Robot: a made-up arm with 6 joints.
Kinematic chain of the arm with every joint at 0, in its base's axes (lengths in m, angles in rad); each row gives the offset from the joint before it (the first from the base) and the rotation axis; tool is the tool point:
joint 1: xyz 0 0 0.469 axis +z
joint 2: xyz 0 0 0 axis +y
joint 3: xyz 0 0 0.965 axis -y
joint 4: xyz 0 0 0 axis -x
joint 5: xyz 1.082 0 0 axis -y
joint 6: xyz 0 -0.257 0 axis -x
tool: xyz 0 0 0
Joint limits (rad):
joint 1: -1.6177..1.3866
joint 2: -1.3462..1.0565
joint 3: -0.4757..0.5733
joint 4: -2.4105..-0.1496
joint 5: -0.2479..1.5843
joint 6: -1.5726..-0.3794
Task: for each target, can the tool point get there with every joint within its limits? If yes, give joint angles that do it. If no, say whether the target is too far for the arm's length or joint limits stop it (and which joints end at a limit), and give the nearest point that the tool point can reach.
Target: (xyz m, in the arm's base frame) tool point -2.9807 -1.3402 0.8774
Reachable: no: too far | nearest point -1.1853 -0.5329 1.7139 | short by 2.139 m
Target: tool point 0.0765 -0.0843 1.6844
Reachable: yes | joints -0.1115 -0.9727 -0.0988 -1.2734 0.7790 -0.8335
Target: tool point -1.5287 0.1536 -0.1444
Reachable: no: joint limits stop it (at a limit: joint 1, joint 2, joint 3) | nearest point -0.2524 -0.7343 -0.1428 | short by 1.555 m
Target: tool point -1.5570 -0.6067 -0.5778
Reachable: no: joint limits stop it (at a limit: joint 1, joint 2, joint 3, joint 4) | nearest point -0.2934 -0.8308 -0.1390 | short by 1.356 m
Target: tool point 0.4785 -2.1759 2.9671
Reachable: no: too far | nearest point 0.2573 -1.1698 1.8121 | short by 1.548 m
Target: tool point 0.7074 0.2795 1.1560
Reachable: yes | joints 0.3764 -0.3485 -0.3144 -1.5705 0.2997 -1.0382
